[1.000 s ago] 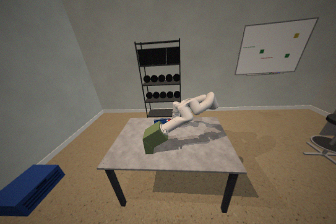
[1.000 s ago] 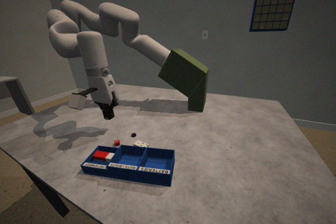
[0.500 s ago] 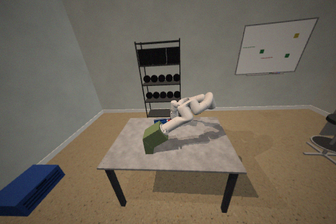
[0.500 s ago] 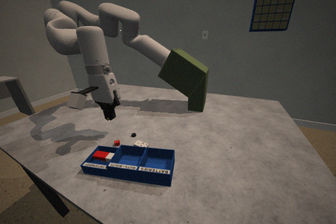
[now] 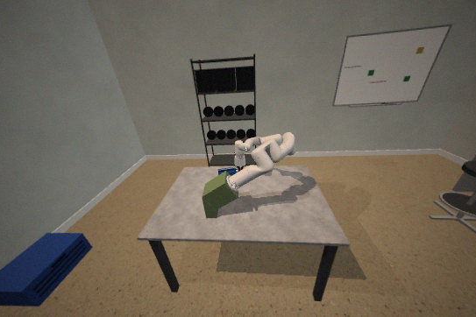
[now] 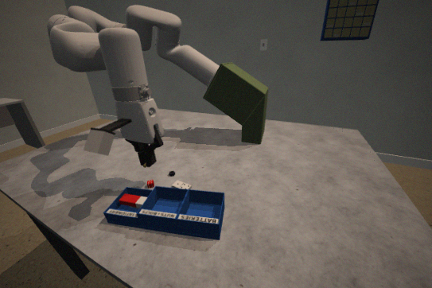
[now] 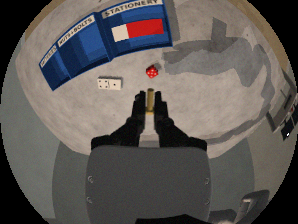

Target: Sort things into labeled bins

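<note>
The blue bin is 80 mm ahead of my hand, 100 mm to the left of it and 70 mm below it. Round my hand: black nut (60 mm behind, 20 mm to the left, 90 mm below); then red die (10 mm ahead, 80 mm below); then brass bolt (10 mm behind, 20 mm below).
</note>
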